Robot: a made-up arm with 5 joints.
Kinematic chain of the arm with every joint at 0, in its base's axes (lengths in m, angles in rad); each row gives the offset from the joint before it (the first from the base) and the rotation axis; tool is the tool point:
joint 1: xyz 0 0 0.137 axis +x
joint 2: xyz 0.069 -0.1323 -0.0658 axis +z
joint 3: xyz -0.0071 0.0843 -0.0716 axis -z
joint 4: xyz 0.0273 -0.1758 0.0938 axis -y
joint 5: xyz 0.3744 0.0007 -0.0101 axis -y
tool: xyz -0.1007 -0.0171 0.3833
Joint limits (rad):
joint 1: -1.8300..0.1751
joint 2: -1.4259..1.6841
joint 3: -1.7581..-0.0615
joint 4: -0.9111..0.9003
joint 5: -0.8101..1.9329
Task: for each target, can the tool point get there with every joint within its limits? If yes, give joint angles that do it. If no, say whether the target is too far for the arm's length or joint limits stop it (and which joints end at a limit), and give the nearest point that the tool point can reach.
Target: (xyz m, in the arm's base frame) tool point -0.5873 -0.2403 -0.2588
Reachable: no: joint limits stop it (at a limit: joint 3, joint 4, joint 5) | nearest point -0.5499 -0.2210 -0.2271 | short by 0.053 m
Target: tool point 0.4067 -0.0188 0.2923
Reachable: yes | joints -0.2958 -0.4613 -1.1073 -0.5190 0.5391
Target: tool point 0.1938 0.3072 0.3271
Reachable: yes | joints -1.5892 -0.1086 -0.8287 0.5337 0.3494
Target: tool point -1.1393 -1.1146 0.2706
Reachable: no: too far | nearest point -0.6849 -0.3387 0.1776 | short by 0.904 m
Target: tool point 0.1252 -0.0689 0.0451
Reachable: yes | joints -1.1583 0.9445 -1.3348 0.3418 1.4220
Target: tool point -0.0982 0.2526 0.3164
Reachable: yes | joints -0.1368 1.3761 -0.9946 -0.3373 0.2698
